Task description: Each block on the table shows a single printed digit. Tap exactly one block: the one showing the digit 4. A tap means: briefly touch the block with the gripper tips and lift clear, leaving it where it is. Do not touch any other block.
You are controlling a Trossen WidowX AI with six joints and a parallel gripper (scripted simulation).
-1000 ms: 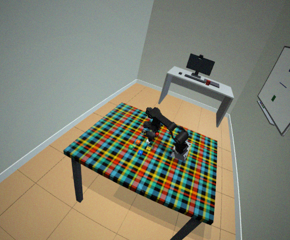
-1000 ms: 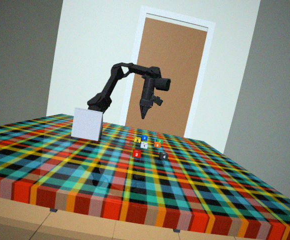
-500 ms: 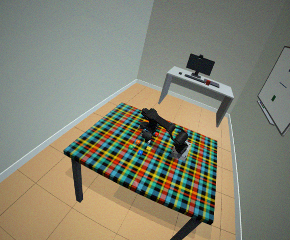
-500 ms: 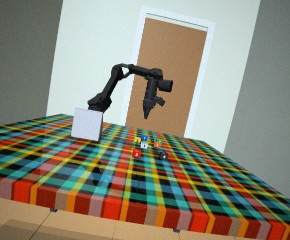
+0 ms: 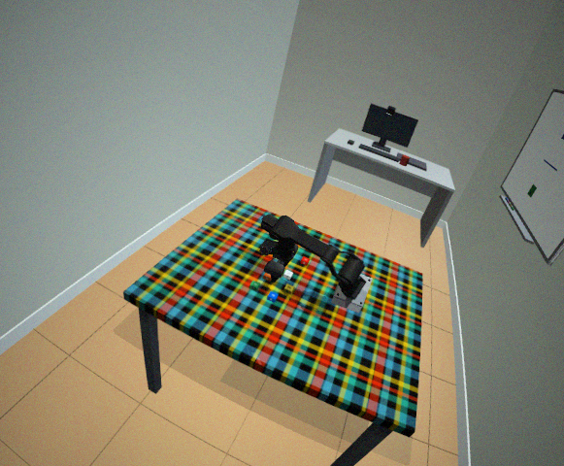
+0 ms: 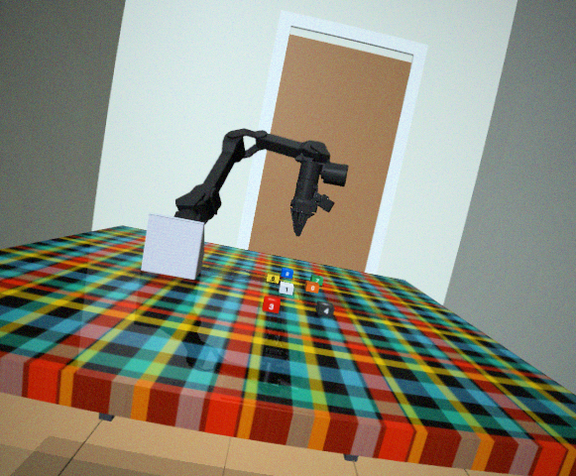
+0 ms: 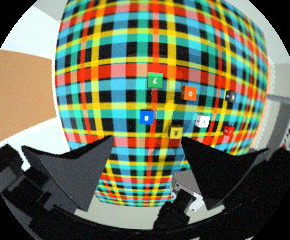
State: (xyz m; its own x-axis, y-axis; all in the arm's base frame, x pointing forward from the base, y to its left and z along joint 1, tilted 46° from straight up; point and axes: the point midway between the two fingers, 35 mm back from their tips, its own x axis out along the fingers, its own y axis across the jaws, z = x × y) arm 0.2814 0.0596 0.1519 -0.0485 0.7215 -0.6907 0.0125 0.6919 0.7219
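Now: the black block 260 mm to the right of my gripper tip, 110 mm below it and 70 mm ahead of it. From my gripper tip the other things lie so: blue block: 110 mm below; then green block: 110 mm below, 80 mm ahead, 20 mm to the right; then yellow block: 110 mm below, 80 mm to the right, 50 mm behind.
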